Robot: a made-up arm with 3 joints. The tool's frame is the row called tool. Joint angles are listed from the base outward. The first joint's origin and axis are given. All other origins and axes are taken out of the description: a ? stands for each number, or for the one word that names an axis. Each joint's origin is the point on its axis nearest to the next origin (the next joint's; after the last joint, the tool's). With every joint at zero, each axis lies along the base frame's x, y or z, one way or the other. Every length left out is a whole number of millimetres.
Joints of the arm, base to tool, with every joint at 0 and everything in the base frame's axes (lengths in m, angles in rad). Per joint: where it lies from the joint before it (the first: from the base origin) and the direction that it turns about. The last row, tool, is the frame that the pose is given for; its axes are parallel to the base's.
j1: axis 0 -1 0 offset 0 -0.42 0.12
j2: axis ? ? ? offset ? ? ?
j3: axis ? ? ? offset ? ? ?
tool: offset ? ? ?
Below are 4 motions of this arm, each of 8 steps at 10 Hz.
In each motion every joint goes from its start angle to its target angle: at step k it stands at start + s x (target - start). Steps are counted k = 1, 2, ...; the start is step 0. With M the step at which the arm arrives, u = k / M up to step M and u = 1 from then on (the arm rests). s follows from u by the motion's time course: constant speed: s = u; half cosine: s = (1 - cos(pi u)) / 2; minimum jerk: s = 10 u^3 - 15 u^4 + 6 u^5.
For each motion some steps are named. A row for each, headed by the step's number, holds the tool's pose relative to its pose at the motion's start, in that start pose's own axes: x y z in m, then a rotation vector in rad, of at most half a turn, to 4 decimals.
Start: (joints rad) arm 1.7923 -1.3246 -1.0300
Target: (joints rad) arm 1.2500 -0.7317 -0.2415
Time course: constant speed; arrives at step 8
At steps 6, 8:
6: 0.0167 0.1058 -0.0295 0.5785 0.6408 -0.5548
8: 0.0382 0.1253 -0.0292 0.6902 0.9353 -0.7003

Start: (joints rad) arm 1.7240 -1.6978 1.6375
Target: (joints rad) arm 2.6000 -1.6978 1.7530
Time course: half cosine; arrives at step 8
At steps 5, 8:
5: 0.0013 0.0109 0.2368 0.6023 0.0645 -0.0774
8: 0.0054 -0.0314 0.3375 0.8697 0.1088 -0.1080

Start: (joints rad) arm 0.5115 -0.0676 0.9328
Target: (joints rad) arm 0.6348 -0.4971 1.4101
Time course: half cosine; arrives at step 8
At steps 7, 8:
7: 0.0201 0.0656 0.0332 0.4923 -0.2130 -0.4482
8: 0.0210 0.0673 0.0362 0.5141 -0.2169 -0.4650

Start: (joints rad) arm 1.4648 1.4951 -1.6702
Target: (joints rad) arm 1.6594 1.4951 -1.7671
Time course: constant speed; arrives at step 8
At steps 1, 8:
1: -0.0003 -0.0033 -0.0054 -0.0242 0.0026 0.0121
8: -0.0018 -0.0297 -0.0395 -0.1926 0.0287 0.0966

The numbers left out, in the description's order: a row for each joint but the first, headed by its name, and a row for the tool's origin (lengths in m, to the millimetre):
j2: axis 0 1 0, xyz 0 0 0.29
j3: axis 0 0 -1, xyz 0.06 0 -0.08
tool: xyz -0.15 0.01 0

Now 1 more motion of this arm.
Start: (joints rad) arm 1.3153 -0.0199 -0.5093
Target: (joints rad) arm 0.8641 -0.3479 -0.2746
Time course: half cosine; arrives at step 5
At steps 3, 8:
3: 0.0714 -0.0152 -0.0072 0.0338 0.0733 -0.1535
8: 0.1083 -0.0223 -0.0202 0.0472 0.1141 -0.2344

